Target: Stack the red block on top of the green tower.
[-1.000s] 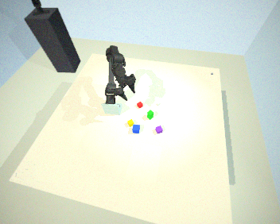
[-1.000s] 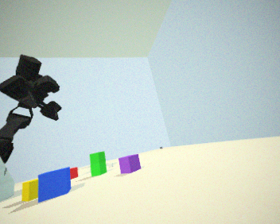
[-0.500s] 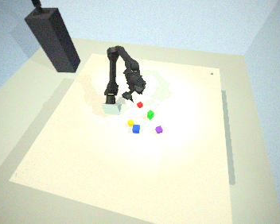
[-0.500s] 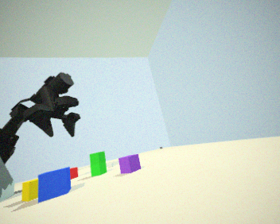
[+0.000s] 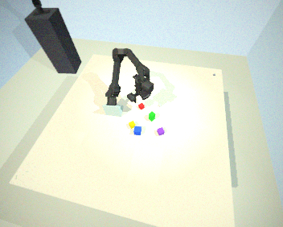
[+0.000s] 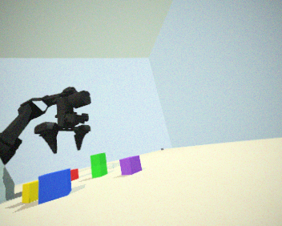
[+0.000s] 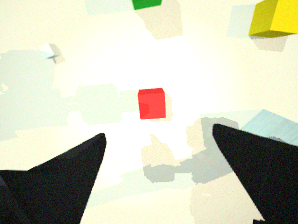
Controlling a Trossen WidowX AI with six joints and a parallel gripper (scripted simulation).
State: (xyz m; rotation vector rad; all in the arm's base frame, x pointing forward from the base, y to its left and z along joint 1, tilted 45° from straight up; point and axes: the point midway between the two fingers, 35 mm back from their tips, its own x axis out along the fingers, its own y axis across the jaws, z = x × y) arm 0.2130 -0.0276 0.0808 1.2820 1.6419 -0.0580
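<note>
My gripper tip is now 80 mm above the red block. Also, from my gripper tip: purple block (210 mm to the right, 160 mm ahead, 80 mm below); yellow block (170 mm to the right, 80 mm below, 50 mm behind); blue block (220 mm to the right, 70 mm below, 10 mm behind).
</note>
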